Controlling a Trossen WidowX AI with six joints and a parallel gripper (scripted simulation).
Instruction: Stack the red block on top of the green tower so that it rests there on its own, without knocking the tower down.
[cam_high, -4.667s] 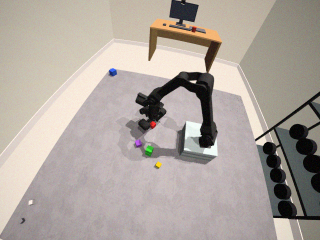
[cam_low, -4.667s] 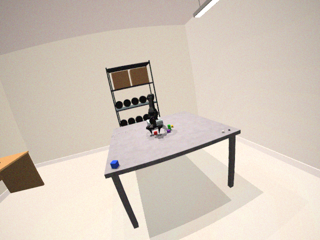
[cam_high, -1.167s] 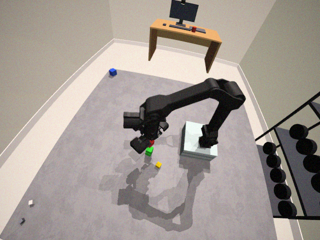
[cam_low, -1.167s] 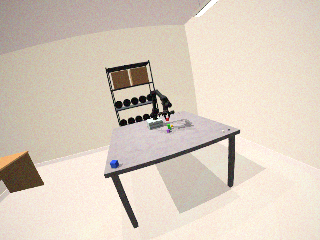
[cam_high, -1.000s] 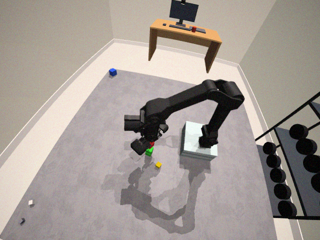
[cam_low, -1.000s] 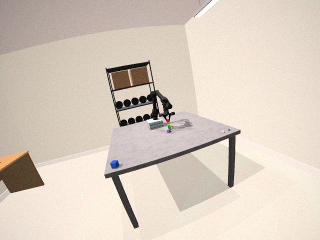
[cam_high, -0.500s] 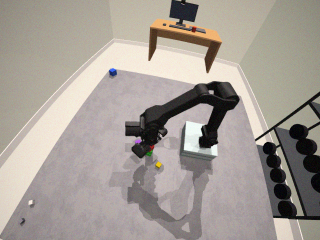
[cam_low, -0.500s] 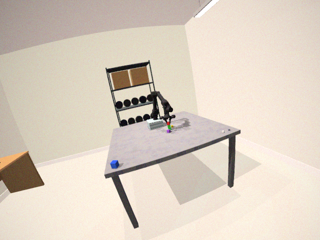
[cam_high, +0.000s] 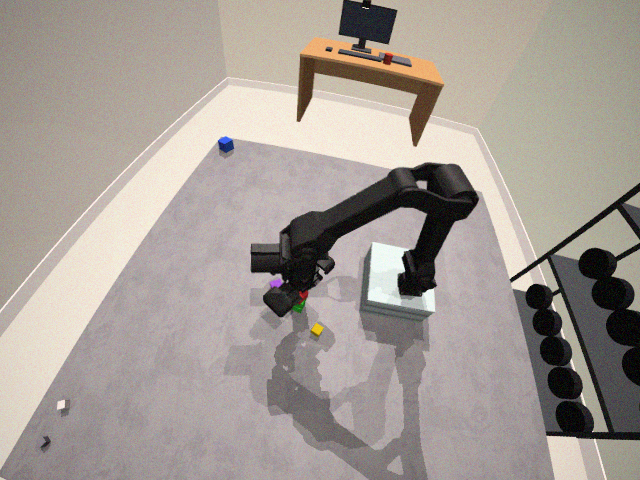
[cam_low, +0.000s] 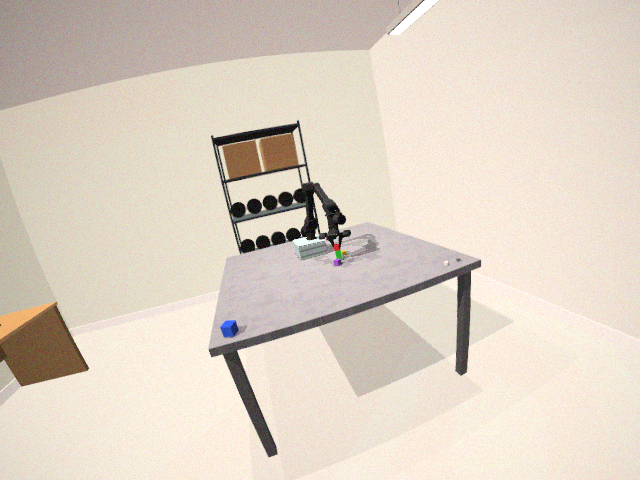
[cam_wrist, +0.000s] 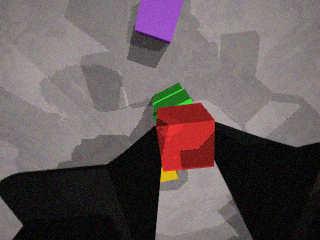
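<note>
Now: the red block 10 mm above my gripper tip. The rest, counted from my gripper tip: purple block (70 mm ahead, 40 mm to the right, 60 mm below); yellow block (60 mm behind, 70 mm to the left, 60 mm below); blue block (420 mm ahead, 690 mm to the right, 50 mm below).
</note>
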